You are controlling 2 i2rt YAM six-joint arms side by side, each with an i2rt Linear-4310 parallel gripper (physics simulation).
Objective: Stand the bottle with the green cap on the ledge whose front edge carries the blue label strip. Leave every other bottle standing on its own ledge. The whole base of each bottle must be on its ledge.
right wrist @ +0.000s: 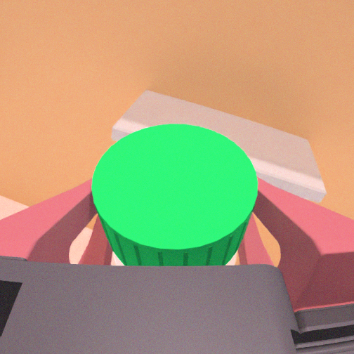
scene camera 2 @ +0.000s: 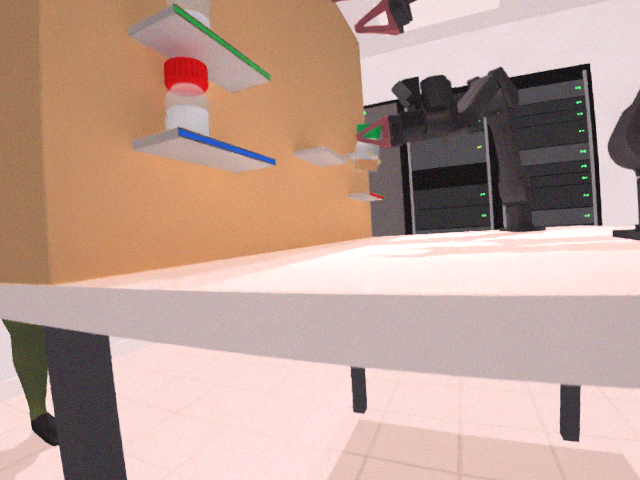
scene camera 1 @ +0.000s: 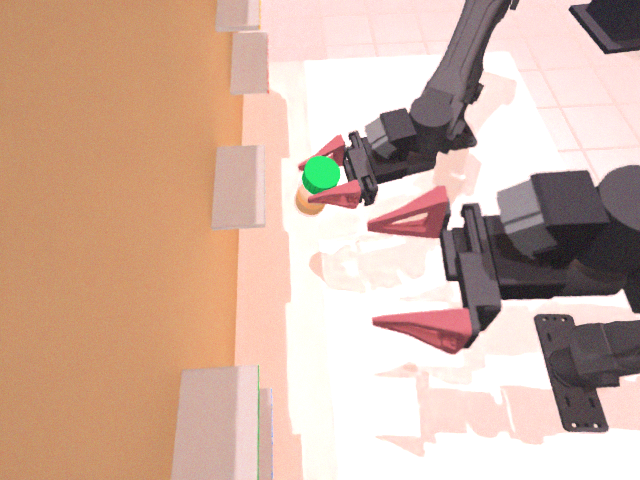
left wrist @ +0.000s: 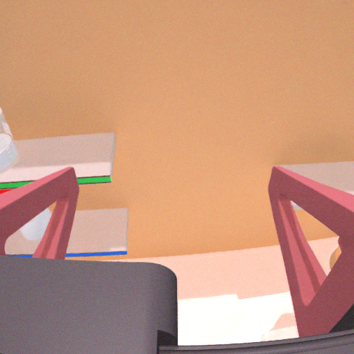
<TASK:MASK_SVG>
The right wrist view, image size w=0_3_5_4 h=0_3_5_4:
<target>my right gripper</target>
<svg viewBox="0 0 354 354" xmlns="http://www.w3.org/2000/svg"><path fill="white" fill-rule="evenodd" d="M354 220L277 188L257 177L258 191L252 212L263 223L270 234L273 235L280 246L280 261L277 267L273 265L261 241L252 213L247 229L244 232L244 237L237 249L240 264L110 265L112 248L100 223L96 207L93 204L91 193L92 178L90 178L88 181L77 185L77 187L0 219L0 354L354 354ZM97 214L91 236L79 262L70 263L70 245L81 230L91 221L93 216Z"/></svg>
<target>green-capped bottle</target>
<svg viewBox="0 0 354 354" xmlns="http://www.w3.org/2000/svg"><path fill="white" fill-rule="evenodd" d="M105 151L93 171L91 193L100 223L112 248L115 265L235 265L237 249L247 229L258 191L258 181L254 166L246 153L236 143L221 133L201 126L159 124L133 131L117 140Z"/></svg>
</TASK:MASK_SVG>
